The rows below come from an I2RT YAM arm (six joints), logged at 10 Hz.
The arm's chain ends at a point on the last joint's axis. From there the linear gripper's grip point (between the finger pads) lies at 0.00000 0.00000 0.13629 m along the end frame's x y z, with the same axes.
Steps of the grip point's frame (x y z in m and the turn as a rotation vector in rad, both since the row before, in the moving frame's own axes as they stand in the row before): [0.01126 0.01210 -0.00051 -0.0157 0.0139 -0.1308]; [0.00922 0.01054 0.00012 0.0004 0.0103 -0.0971]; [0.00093 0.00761 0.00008 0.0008 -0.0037 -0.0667]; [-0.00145 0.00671 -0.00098 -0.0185 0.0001 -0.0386]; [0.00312 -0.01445 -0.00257 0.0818 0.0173 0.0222]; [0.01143 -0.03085 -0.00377 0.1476 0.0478 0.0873]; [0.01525 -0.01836 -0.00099 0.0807 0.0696 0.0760]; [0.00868 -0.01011 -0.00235 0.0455 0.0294 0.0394]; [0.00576 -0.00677 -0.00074 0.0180 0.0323 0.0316]
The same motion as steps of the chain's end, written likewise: [0.00923 0.01009 -0.00048 -0.0157 0.0139 -0.1308]; [0.00782 0.01066 0.00013 0.0004 0.0103 -0.0971]; [0.00144 0.00770 0.00008 0.0008 -0.0037 -0.0667]; [-0.00151 0.00419 -0.00096 -0.0185 0.0001 -0.0386]; [0.00064 -0.00334 -0.00209 0.0818 0.0173 0.0222]; [0.00407 -0.01112 -0.00213 0.1476 0.0478 0.0873]; [0.00537 -0.00775 -0.00022 0.0807 0.0696 0.0760]; [0.00455 -0.00399 -0.00215 0.0455 0.0294 0.0394]; [0.00132 -0.00439 -0.00065 0.0180 0.0323 0.0316]
